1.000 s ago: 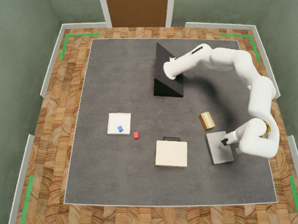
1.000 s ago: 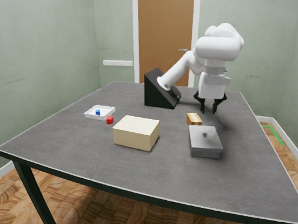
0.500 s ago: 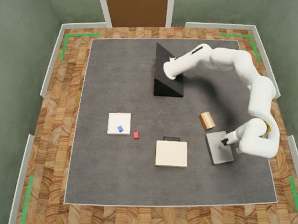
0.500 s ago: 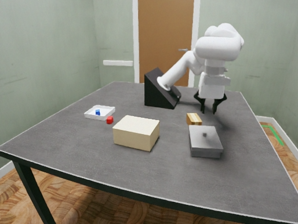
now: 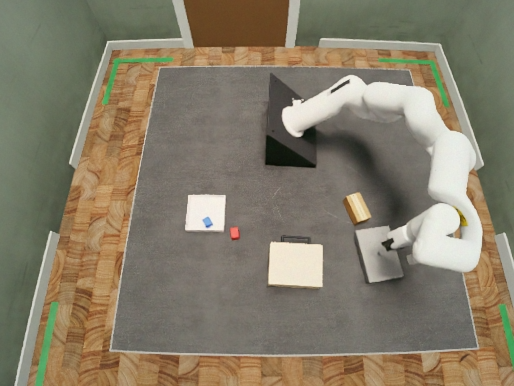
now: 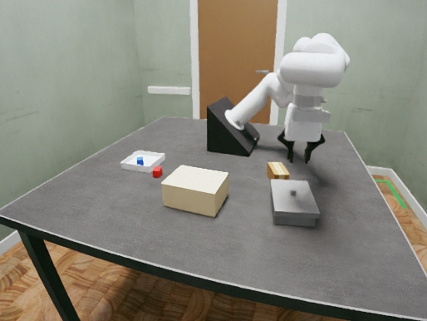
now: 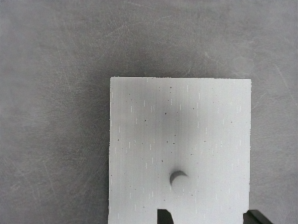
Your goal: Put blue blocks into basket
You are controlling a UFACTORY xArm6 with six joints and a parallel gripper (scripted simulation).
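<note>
Now: hand 14 cm above the flat lid. Also, from my hand: grey metal box: 16 cm below; light wooden cabinet: 31 cm to the right, 14 cm below, 3 cm ahead; brown cardboard box: 18 cm behind, 15 cm below, 5 cm to the right.
</note>
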